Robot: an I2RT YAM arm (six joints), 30 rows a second.
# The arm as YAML. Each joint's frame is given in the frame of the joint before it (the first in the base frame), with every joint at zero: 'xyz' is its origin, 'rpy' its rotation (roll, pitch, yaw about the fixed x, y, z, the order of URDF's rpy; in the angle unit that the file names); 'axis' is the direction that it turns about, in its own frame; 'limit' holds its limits. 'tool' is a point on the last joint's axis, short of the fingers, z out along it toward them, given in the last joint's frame.
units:
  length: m
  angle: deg
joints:
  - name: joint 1
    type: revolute
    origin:
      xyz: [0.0, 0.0, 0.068]
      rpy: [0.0, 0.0, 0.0]
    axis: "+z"
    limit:
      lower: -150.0
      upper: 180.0
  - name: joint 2
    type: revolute
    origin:
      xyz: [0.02, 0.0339, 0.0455]
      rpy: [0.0, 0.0, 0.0]
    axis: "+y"
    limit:
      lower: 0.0
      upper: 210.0
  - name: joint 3
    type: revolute
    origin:
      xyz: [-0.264, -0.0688, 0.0]
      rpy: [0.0, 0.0, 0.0]
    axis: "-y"
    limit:
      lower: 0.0
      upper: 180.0
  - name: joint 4
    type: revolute
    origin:
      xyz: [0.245, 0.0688, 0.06]
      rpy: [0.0, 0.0, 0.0]
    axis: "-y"
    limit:
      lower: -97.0
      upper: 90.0
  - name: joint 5
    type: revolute
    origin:
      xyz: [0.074, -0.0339, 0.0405]
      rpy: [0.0, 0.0, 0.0]
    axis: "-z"
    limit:
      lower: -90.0
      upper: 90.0
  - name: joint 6
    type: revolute
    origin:
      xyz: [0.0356, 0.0, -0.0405]
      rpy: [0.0, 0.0, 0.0]
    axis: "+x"
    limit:
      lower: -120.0
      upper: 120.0
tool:
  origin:
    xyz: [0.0, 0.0, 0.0]
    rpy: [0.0, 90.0, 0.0]
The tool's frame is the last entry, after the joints.
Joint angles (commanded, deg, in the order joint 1, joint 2, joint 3, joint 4, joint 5, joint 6), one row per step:
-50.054 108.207 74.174 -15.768 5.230 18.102
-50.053 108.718 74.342 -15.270 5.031 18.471
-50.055 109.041 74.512 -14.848 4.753 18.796
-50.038 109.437 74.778 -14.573 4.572 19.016
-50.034 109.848 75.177 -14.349 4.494 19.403
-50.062 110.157 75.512 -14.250 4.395 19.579
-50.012 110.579 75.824 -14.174 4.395 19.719
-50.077 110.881 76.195 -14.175 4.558 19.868
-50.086 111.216 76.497 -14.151 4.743 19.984
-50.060 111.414 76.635 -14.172 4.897 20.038
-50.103 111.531 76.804 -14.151 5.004 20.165
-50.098 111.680 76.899 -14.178 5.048 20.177
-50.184 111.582 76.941 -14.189 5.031 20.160
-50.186 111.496 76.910 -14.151 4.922 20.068
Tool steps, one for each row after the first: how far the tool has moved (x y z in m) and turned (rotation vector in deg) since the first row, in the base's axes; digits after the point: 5 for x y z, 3 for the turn. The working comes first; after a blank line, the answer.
Tool pose at each row, in the base's axes (x y z in m, rotation vector in deg; the steps are taken from these numbers as rounded here):
0.26060 -0.31622 0.19329 81.185 115.791 -20.450
0.26194 -0.31762 0.19131 81.370 115.405 -20.088
0.26307 -0.31872 0.19052 81.420 114.970 -19.677
0.26437 -0.31990 0.18956 81.456 114.718 -19.391
0.26576 -0.32144 0.18913 81.673 114.255 -19.175
0.26665 -0.32273 0.18891 81.759 114.012 -19.020
0.26796 -0.32372 0.18773 81.859 113.964 -18.929
0.26848 -0.32524 0.18762 82.102 113.720 -19.103
0.26922 -0.32641 0.18692 82.307 113.598 -19.275
0.26970 -0.32684 0.18625 82.442 113.613 -19.406
0.26984 -0.32761 0.18636 82.614 113.404 -19.514
0.27013 -0.32793 0.18579 82.683 113.459 -19.541
0.26964 -0.32832 0.18669 82.679 113.309 -19.595
0.26959 -0.32818 0.18717 82.496 113.322 -19.526

0.00134 -0.00140 -0.00198 0.105 -0.420 -0.151
0.00247 -0.00250 -0.00277 0.150 -0.933 -0.218
0.00377 -0.00368 -0.00373 0.205 -1.252 -0.249
0.00516 -0.00522 -0.00416 0.217 -1.648 -0.485
0.00605 -0.00651 -0.00438 0.233 -1.882 -0.580
0.00736 -0.00750 -0.00556 0.309 -1.938 -0.637
0.00788 -0.00902 -0.00567 0.227 -1.970 -0.919
0.00862 -0.01019 -0.00637 0.182 -1.923 -1.136
0.00910 -0.01062 -0.00704 0.185 -1.813 -1.252
0.00924 -0.01139 -0.00693 0.120 -1.869 -1.460
0.00953 -0.01171 -0.00750 0.164 -1.798 -1.494
0.00904 -0.01210 -0.00660 0.067 -1.882 -1.555
0.00899 -0.01196 -0.00612 0.019 -1.954 -1.414

